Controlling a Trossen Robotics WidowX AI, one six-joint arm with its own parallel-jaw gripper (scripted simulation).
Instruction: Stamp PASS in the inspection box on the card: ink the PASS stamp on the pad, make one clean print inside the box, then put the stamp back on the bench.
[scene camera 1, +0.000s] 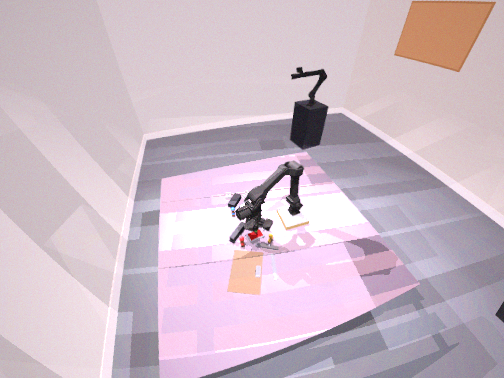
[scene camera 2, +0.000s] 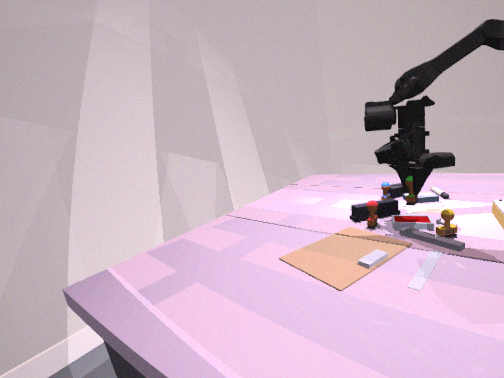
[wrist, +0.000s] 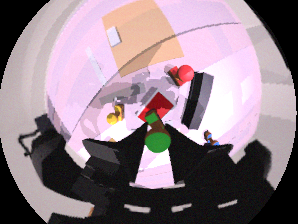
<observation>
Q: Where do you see a green-knobbed stamp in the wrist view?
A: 157, 139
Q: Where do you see a brown card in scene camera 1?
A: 246, 273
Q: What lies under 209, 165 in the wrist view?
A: My gripper.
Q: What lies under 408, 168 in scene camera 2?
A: My gripper.
</observation>
